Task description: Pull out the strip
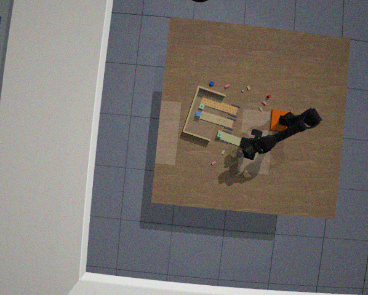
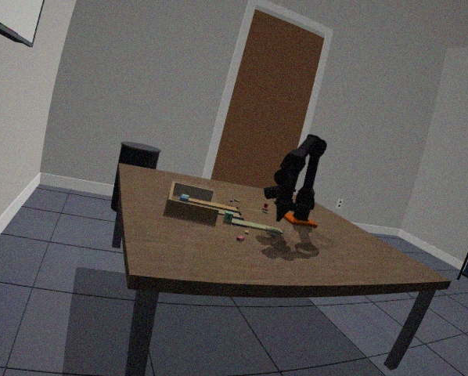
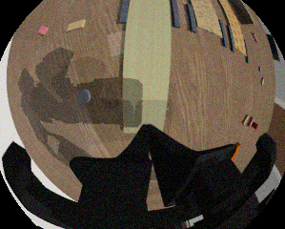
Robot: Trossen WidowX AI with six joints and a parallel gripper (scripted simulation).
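The pale green strip is 9 cm ahead of my gripper tip, 4 cm below it and 2 cm to the right of it.
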